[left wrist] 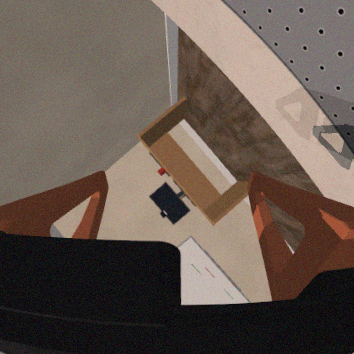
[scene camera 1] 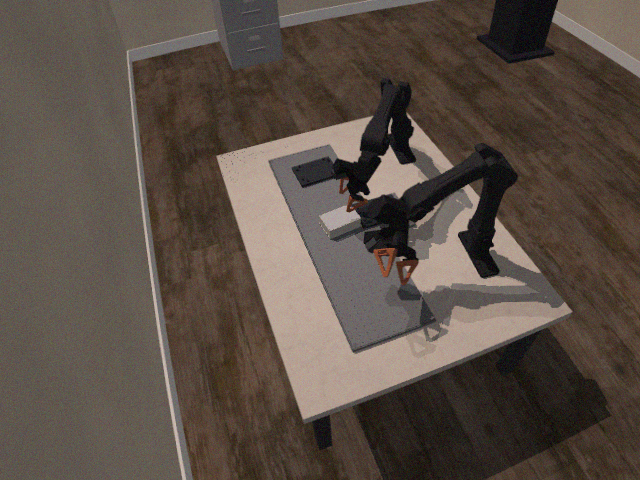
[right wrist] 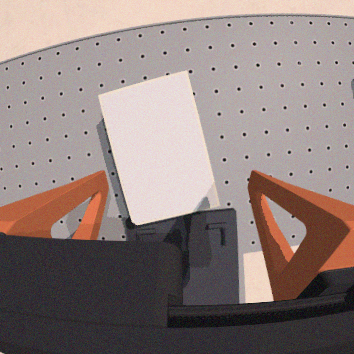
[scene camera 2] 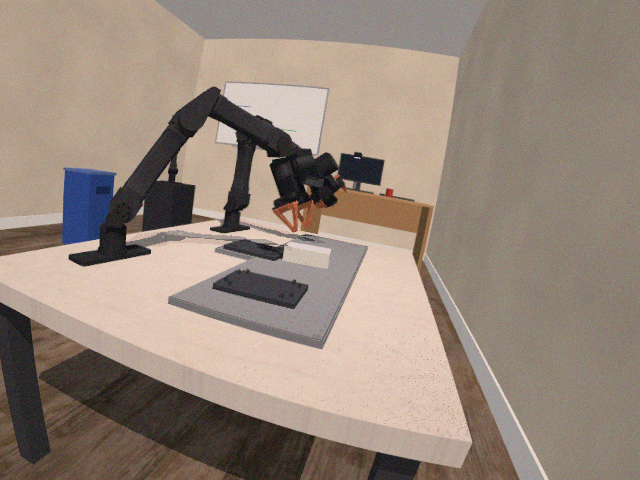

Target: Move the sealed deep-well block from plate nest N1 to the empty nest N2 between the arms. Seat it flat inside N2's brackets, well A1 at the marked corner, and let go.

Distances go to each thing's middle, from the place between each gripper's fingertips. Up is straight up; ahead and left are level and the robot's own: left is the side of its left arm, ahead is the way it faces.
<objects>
Now: the white block (scene camera 2: 298,253) 70 mm below my right hand, 20 mm to the left of it and 20 mm ahead of it. Also, from my right hand: dark nest (scene camera 2: 244,246) 130 mm behind, 80 mm below, 10 mm to the left.
The white block is 10 mm ahead of my left hand, 400 mm to the right of it and 150 mm below it. Round my left hand: dark nest: 140 mm behind, 410 mm to the right, 170 mm below.
</objects>
